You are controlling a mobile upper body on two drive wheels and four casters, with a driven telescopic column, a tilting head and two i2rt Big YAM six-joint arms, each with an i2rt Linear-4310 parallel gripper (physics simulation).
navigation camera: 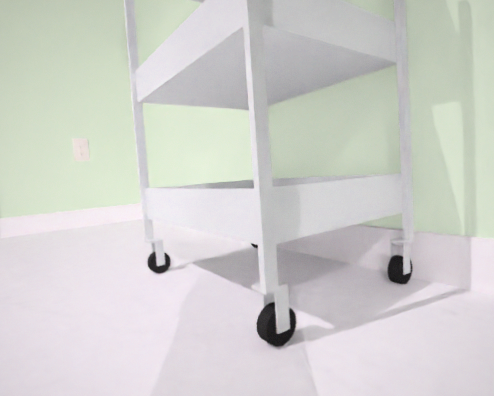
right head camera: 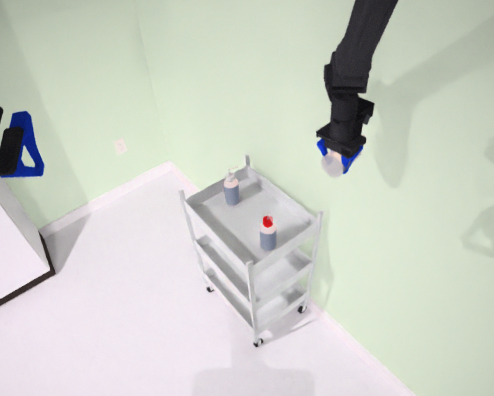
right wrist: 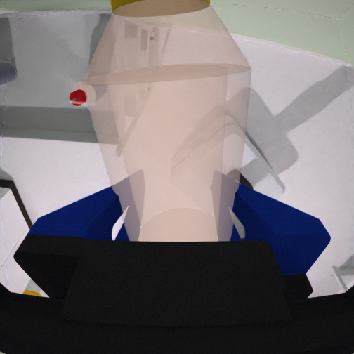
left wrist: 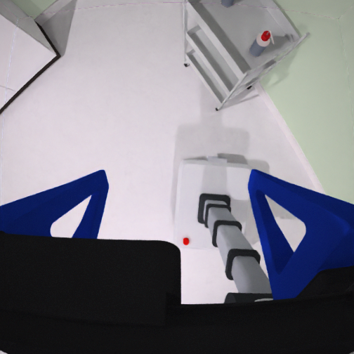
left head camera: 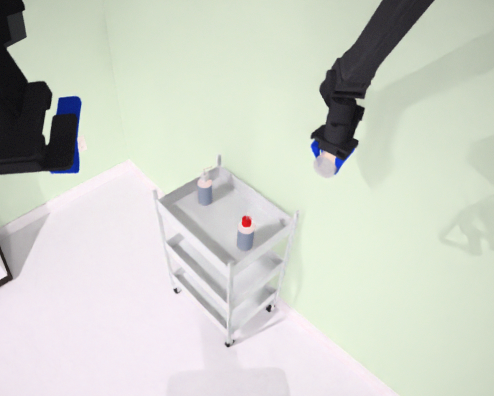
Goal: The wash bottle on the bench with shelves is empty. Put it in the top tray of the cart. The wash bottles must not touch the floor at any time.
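Frame: origin at the left arm's base, x back, y up, z left, level; metres.
Where they show: left gripper, fingertip midpoint: (right head camera: 9, 173) (left head camera: 34, 169); right gripper, fingertip midpoint: (right head camera: 337, 168) (left head camera: 327, 169).
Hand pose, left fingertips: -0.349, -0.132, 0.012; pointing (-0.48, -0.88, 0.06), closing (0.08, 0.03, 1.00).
Observation:
Things, the pixels of their top centre, and the offset from my left fingertips, as dx, dy, dz. "pt": a spot on its surface instead.
- translucent pinkish wash bottle, surface spot: (right head camera: 332, 165) (left head camera: 325, 166) pt -0.357, -0.297, -0.453
- red-capped bottle, middle of its top: (right head camera: 269, 215) (left head camera: 249, 215) -0.517, -0.637, -0.303
- pump bottle, middle of its top: (left head camera: 205, 167) (right head camera: 230, 167) -0.770, -0.637, -0.158
My right gripper (left head camera: 328, 156) (right head camera: 338, 156) (right wrist: 178, 178) is shut on a translucent pinkish wash bottle (left head camera: 325, 167) (right head camera: 332, 165) (right wrist: 170, 140) with a yellow part at its far end in the right wrist view. It holds the bottle in the air, apart from the cart and to its right in the head views. The cart (left head camera: 230, 300) (right head camera: 252, 295) (left wrist: 216, 37) (right wrist: 50, 122) (navigation camera: 257, 125) is pale grey with three trays. My left gripper (left head camera: 65, 140) (right head camera: 22, 145) (left wrist: 177, 177) is open and empty, left of the cart in the head views. The bench with shelves cannot be made out.
A red-capped bottle (left head camera: 245, 236) (right head camera: 268, 237) (left wrist: 258, 46) (right wrist: 78, 97) and a pump bottle (left head camera: 205, 192) (right head camera: 231, 192) stand in the top tray. The cart is close to the green wall (left head camera: 400, 225). A white cabinet (right head camera: 17, 255) stands at the left.

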